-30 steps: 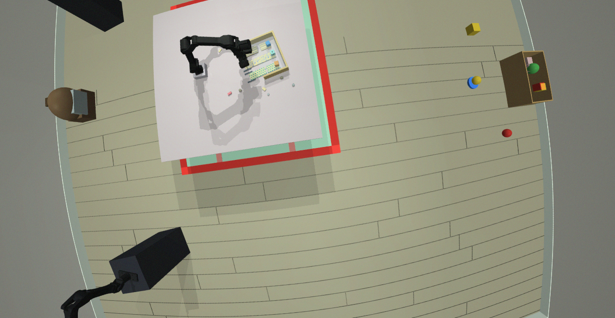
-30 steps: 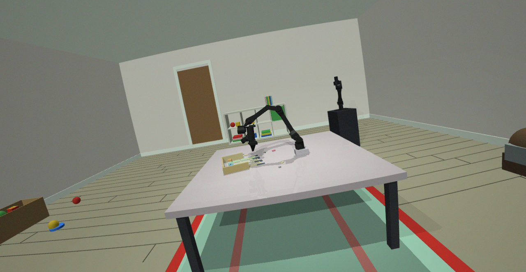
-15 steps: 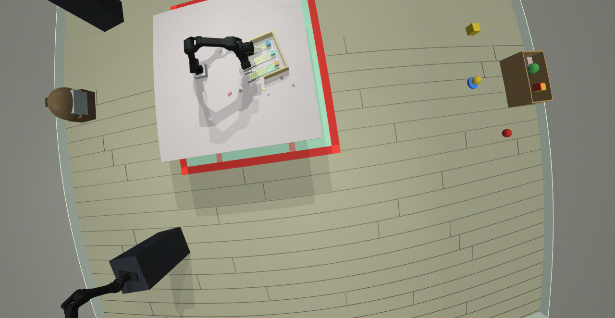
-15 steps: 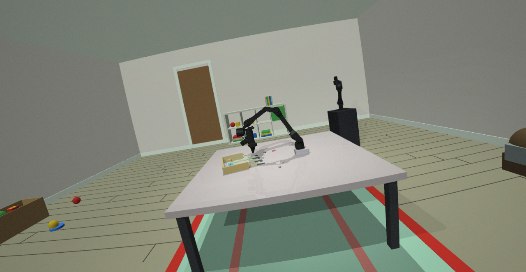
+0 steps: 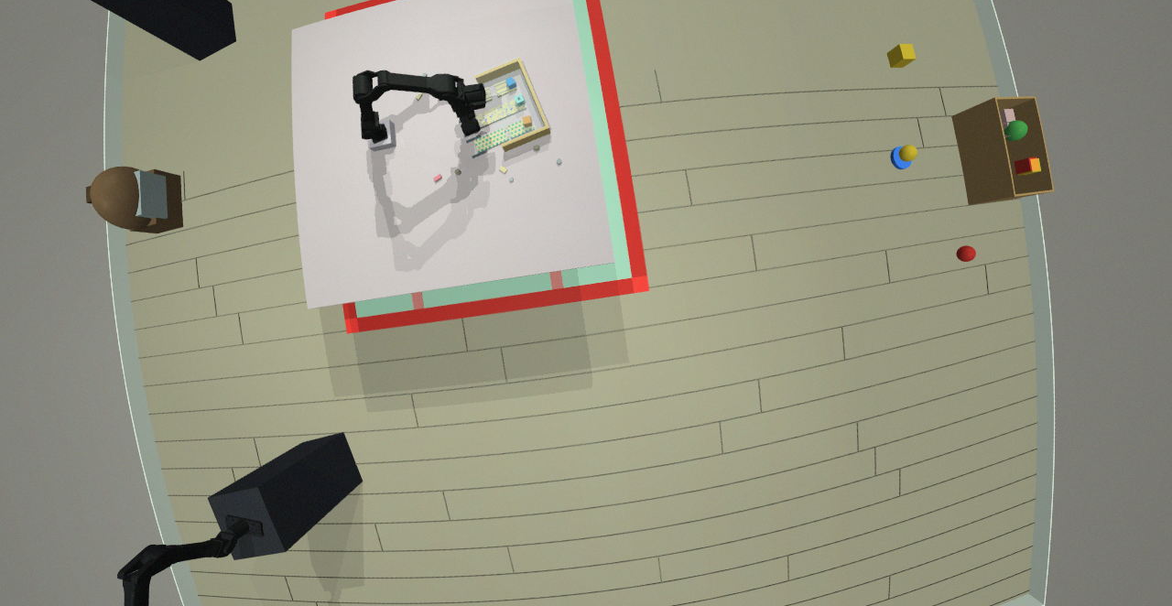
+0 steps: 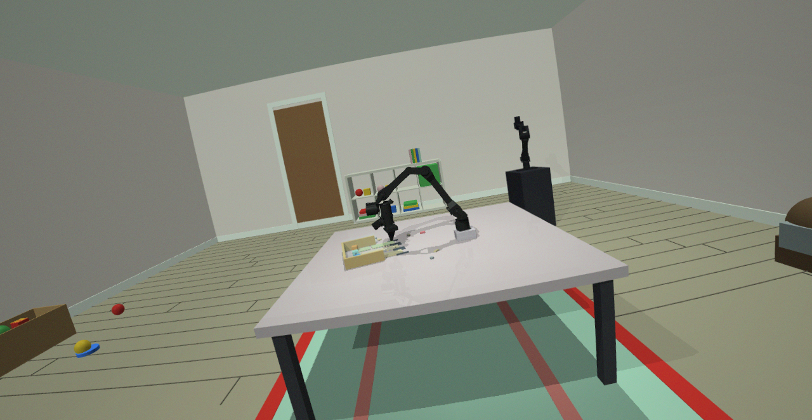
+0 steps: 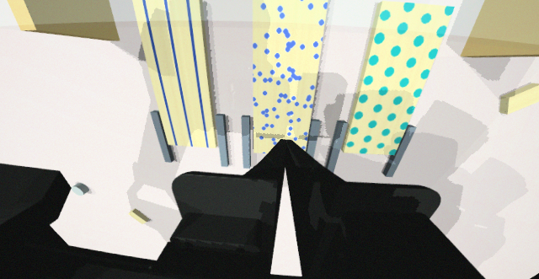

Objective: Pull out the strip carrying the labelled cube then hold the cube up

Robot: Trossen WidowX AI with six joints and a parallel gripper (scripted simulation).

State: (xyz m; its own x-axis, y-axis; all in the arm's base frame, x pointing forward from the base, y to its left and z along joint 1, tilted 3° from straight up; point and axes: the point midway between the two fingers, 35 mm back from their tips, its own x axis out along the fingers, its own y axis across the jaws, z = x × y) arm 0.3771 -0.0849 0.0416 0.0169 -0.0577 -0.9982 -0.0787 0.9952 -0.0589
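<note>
Now: the teal cube 200 mm ahead of my gripper tip, 20 mm to the left of it and 20 mm below it. Also, from my gripper tip: pink piece: 200 mm behind, 160 mm to the right, 40 mm below.
</note>
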